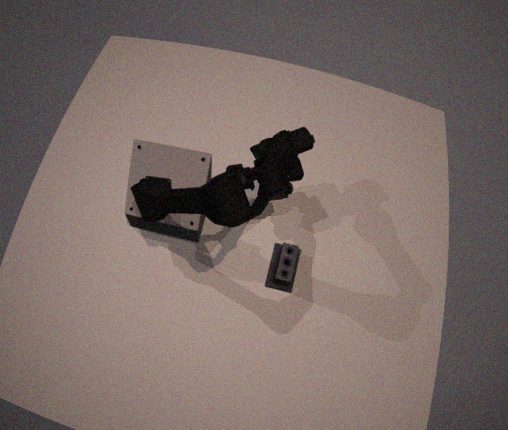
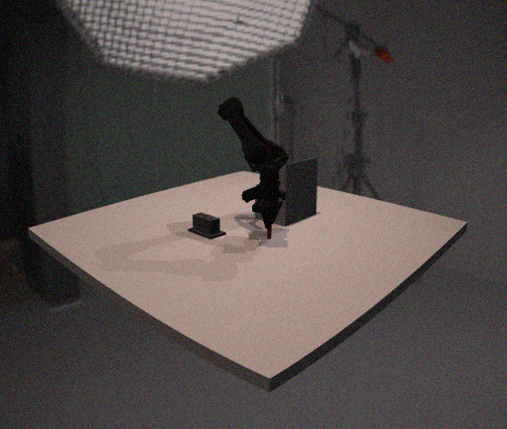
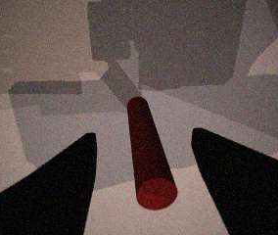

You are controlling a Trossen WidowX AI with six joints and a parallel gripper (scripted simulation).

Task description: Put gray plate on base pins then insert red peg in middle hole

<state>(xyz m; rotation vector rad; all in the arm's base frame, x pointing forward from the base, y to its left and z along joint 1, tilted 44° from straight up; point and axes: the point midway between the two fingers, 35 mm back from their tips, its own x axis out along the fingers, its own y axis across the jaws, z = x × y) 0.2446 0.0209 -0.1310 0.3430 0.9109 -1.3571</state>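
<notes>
My gripper tip is 90 mm short of the gray plate and 200 mm to the left of it. The rest, counted from my gripper tip: dark pin base (90 mm ahead, 200 mm to the right, 30 mm below); red peg (right at my gripper tip).
</notes>
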